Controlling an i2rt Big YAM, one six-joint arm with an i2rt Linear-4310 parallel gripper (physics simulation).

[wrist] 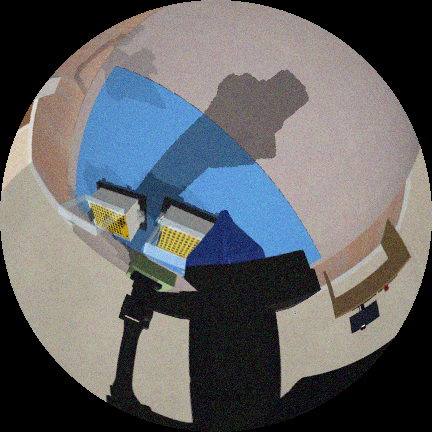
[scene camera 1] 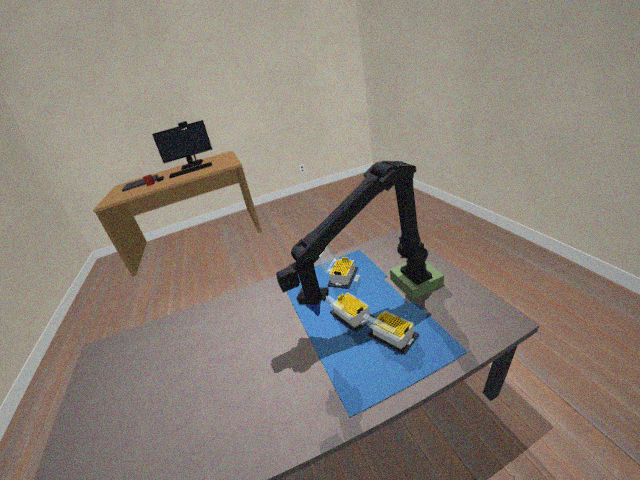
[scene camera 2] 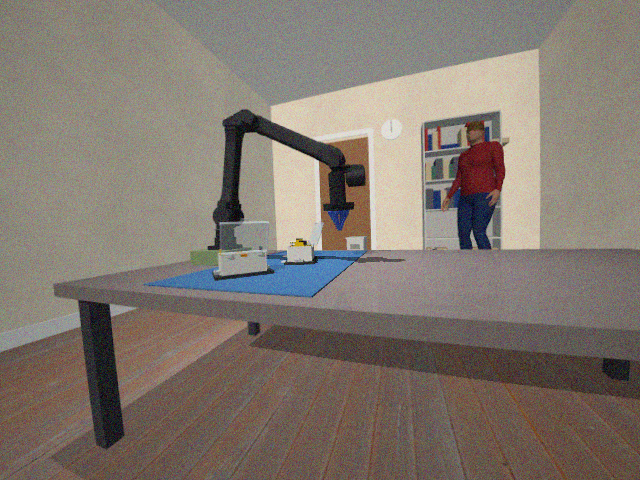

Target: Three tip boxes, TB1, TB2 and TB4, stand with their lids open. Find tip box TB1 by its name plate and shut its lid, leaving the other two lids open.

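Places are measured from the arm's base along level axes (x back, y left, z down), in metres.
Pixels of known places: gripper, between the fingertips: [wrist: 224,214] [scene camera 1: 318,314] [scene camera 2: 339,230]; arm's base, origin of its link: [wrist: 145,279] [scene camera 1: 415,274].
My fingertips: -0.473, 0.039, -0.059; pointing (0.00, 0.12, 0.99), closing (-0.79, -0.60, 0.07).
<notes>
Ahead of a thing's pixels: the offset from my fingertips to its middle, as dx, dy, dz. "*": to the spot under its first point. Level surfaces: height alone.
Three white tip boxes with yellow racks stand on the blue mat @[dz +0.110] [scene camera 1: 361,382] [scene camera 2: 299,284]. The back box @[+0.228, -0.271, +0.045] [scene camera 1: 342,272], the middle box @[+0.142, -0.029, +0.045] [scene camera 1: 351,310] and the front box @[* +0.166, +0.229, -0.034] [scene camera 1: 393,330] have clear lids that look raised. In scene camera 2 a near box @[+0.236, -0.263, +0.077] [scene camera 2: 242,263] has its clear lid @[* +0.172, -0.327, -0.001] [scene camera 2: 245,235] upright, and a farther box @[+0.153, -0.032, +0.077] [scene camera 2: 300,253] has a tilted open lid @[* +0.063, -0.070, +0.010] [scene camera 2: 317,234]. The wrist view shows two boxes @[* +0.138, +0.116, +0.020] [wrist: 115,215] @[+0.077, -0.012, +0.005] [wrist: 186,235]; the third does not show. The name plates are not legible. My gripper [scene camera 1: 316,312] [scene camera 2: 339,228] [wrist: 224,214] is shut and empty, pointing down beside the middle box, above the mat.
The arm's green base block [scene camera 1: 434,288] [scene camera 2: 204,256] [wrist: 165,277] stands beside the mat on the grey table @[dz +0.112] [scene camera 1: 180,387]. The middle and front boxes stand close together. A wooden desk [scene camera 1: 175,186] with a monitor and a person [scene camera 2: 478,175] are beyond the table.
</notes>
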